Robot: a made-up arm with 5 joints.
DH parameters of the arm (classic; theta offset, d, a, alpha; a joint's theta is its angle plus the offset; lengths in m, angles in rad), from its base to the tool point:
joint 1: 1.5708 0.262 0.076 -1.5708
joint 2: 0 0.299 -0.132 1.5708
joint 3: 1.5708 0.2 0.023 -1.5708
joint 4: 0 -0.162 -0.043 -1.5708
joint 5: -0.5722 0 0.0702 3.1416
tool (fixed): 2.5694 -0.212 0 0
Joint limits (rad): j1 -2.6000..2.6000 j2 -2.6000..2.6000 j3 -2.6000..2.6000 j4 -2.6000..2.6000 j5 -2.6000..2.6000
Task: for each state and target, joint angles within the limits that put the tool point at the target. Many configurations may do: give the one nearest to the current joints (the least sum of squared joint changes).
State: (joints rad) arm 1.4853 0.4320 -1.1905 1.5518 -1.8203
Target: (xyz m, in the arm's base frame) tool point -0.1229 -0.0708 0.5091
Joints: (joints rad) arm 1.6332 0.7975 -0.5324 1.2002 -1.7748
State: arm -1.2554 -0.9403 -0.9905 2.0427 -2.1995
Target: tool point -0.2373 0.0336 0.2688
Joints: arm -1.4805 -1.0410 -0.6597 1.4005 -2.1754
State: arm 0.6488 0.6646 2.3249 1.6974 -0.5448
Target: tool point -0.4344 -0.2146 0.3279
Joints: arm 0.8764 0.9591 1.8323 1.2272 -0.4828
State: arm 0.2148 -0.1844 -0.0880 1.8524 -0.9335
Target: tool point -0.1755 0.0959 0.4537
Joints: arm 0.2067 0.1660 0.3503 1.4361 -0.7638
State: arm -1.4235 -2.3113 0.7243 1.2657 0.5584
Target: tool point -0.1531 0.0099 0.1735
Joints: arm -0.7662 -2.2496 0.0521 1.6599 0.5908
